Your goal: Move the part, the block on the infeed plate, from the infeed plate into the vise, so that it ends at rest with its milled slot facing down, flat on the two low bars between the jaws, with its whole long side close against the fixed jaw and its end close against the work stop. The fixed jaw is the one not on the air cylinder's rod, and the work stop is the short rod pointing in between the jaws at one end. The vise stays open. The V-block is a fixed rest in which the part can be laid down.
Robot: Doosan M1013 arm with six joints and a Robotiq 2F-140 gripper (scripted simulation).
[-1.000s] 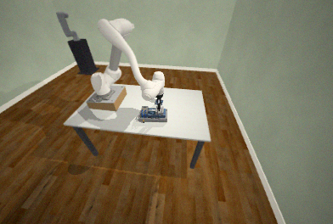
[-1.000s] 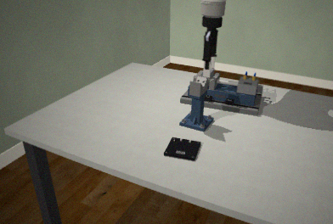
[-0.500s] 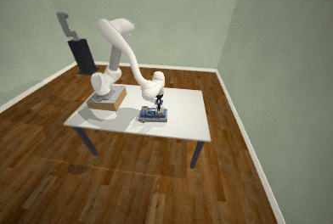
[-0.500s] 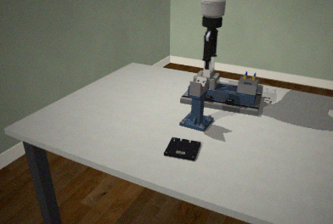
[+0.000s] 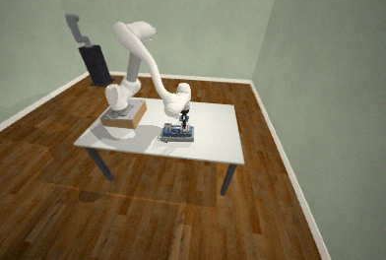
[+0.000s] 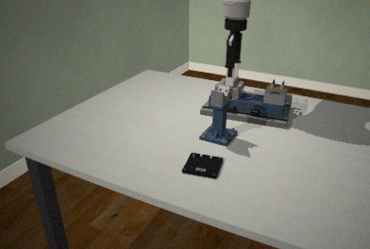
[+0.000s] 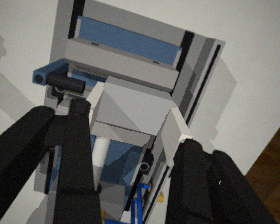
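Now: the part 3 cm below my hand. Also, from my hand: cylinder rod: 9 cm behind, 5 cm below, 1 cm to the left; then fixed jaw: 5 cm below, 3 cm ahead, 2 cm to the left; then work stop: 7 cm to the left, 3 cm below, 1 cm behind.
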